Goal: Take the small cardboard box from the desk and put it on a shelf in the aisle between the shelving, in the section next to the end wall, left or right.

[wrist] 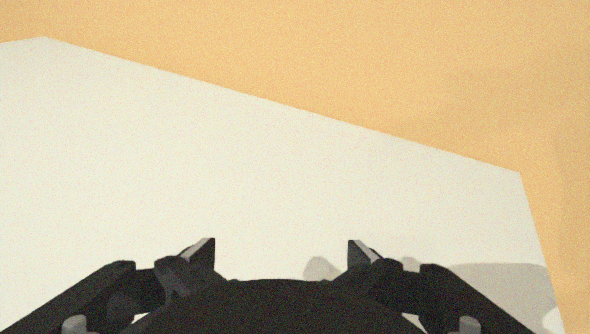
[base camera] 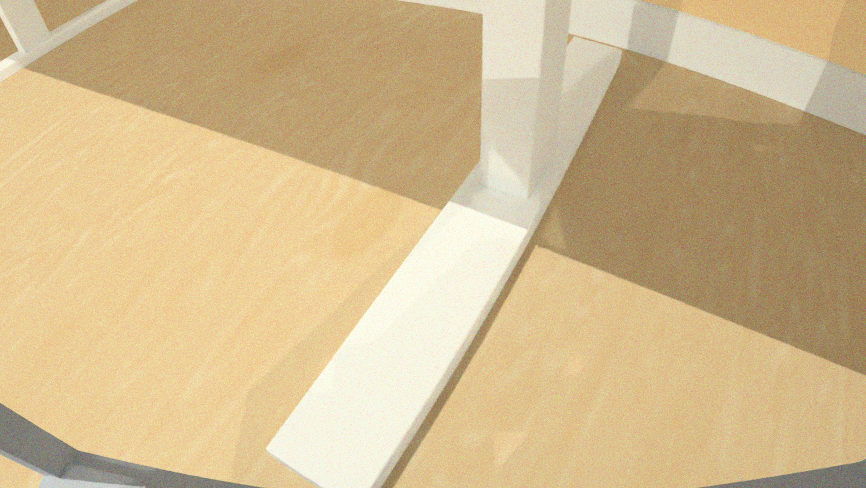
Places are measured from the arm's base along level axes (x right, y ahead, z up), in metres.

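Where they show: gripper, fingertip midpoint: (wrist: 281, 253).
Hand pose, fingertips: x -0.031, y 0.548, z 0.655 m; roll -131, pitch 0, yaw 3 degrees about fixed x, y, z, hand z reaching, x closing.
Observation:
Each offset is from my fingertips to the top centre of the thing. "pt": to the spot under its first point. Level surfaces: height alone.
The white desk top {dz -0.102 m} (wrist: 250, 165) fills much of the wrist view, with its far edge and right corner showing. My gripper (wrist: 281, 253) is open above it, its two black fingers wide apart with nothing between them. Grey shadows fall on the desk top near the right finger. The cardboard box does not show in either view. In the base camera view, the desk's white foot (base camera: 393, 339) runs across the wooden floor and carries an upright white leg {pt dy -0.095, dx +0.069, dz -0.929 m} (base camera: 515, 109). The shelving and the aisle do not show.
The wooden floor (base camera: 212, 242) (wrist: 425, 65) lies around the desk. A white skirting board (base camera: 739, 60) crosses the upper right of the base camera view. Another white leg {pt dy +0.482, dx -1.013, dz -0.964 m} (base camera: 24, 24) stands at the upper left. Grey edges of the base (base camera: 36, 430) show at the bottom.

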